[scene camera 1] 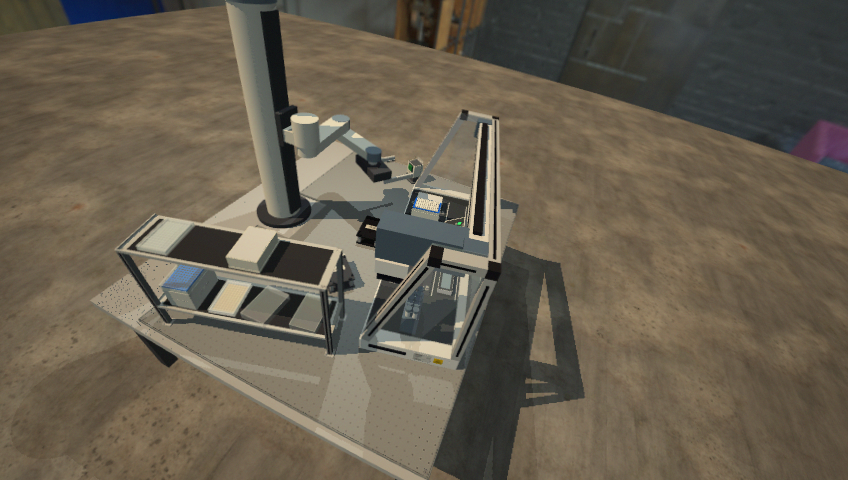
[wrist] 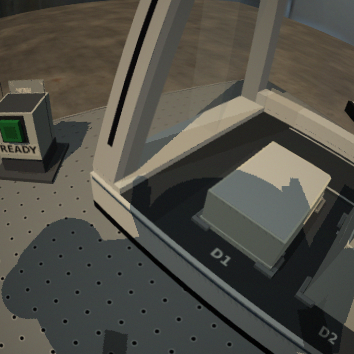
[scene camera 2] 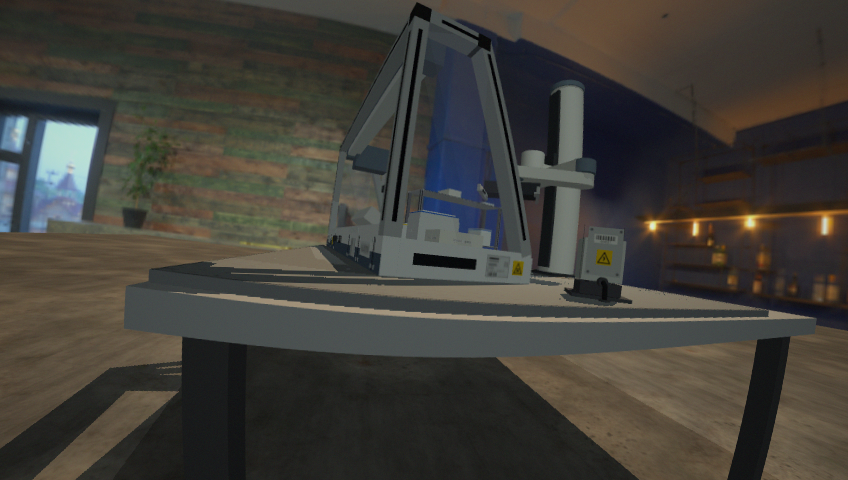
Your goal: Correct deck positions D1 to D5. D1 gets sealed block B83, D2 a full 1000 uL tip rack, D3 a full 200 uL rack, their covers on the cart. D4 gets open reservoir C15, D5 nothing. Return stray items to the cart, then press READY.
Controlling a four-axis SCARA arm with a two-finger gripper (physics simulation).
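My gripper (scene camera 1: 401, 167) is open and empty, above the bench between the arm column and the READY box. A plain pale block (wrist: 270, 190) sits at D1; no label on it is readable. Part of a grey-sided item (wrist: 336, 287) shows at D2, cut off by the view's edge. A blue-edged rack (scene camera 1: 427, 205) with a dotted white top stands on the deck's far part. The cart (scene camera 1: 327, 321) bears a pale rack (scene camera 1: 166, 236) and a white block (scene camera 1: 252, 246) on top, and a blue rack (scene camera 1: 187, 279), a cream rack (scene camera 1: 230, 297) and two grey covers below. The READY box (scene camera 1: 414, 168) (scene camera 2: 602, 261) (wrist: 25, 125) shows a green button.
A grey gantry head (scene camera 1: 416, 237) hides the deck's middle. Sloping frame posts (wrist: 142, 85) rise beside D1. Small vessels (scene camera 1: 411, 306) and a pale tray (scene camera 1: 446, 280) stand in the near deck part. A black fixture (scene camera 1: 367, 230) lies beside the deck. The arm column (scene camera 1: 261, 118) (scene camera 2: 565, 178) stands behind the cart.
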